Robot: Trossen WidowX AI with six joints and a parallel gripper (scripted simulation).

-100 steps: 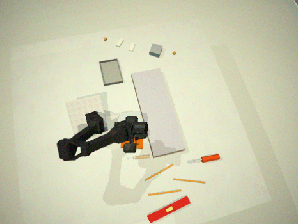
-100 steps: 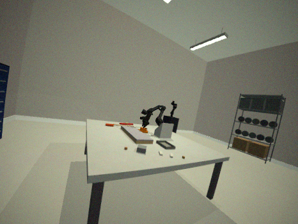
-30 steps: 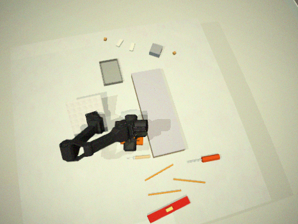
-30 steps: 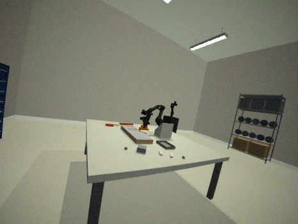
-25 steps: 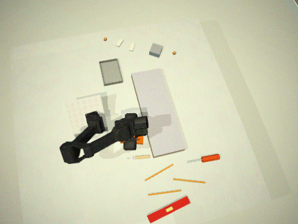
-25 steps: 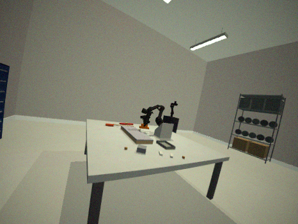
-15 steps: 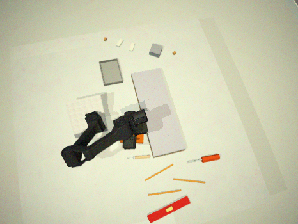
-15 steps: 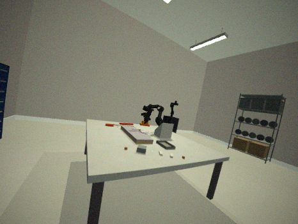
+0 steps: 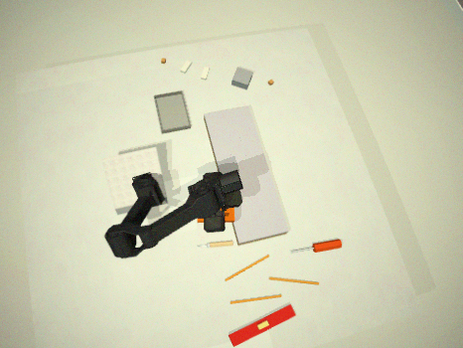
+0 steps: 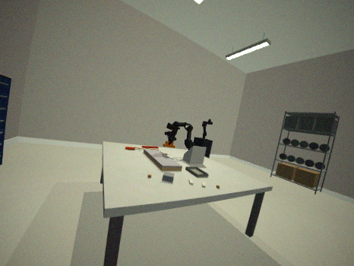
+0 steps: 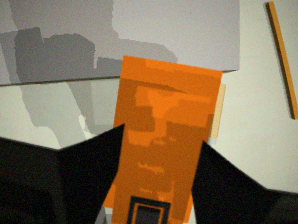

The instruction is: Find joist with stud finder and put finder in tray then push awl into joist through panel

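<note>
Right now the small light is 40 mm behind my gripper tip, 10 mm to the left of it and 30 mm above it. The rest, counted from my gripper tip: awl 40 mm behind, 80 mm to the right, 130 mm below; then red level 30 mm ahead, 390 mm to the right, 120 mm below; then orange stud finder 20 mm behind, 10 mm to the left, 20 mm above.
</note>
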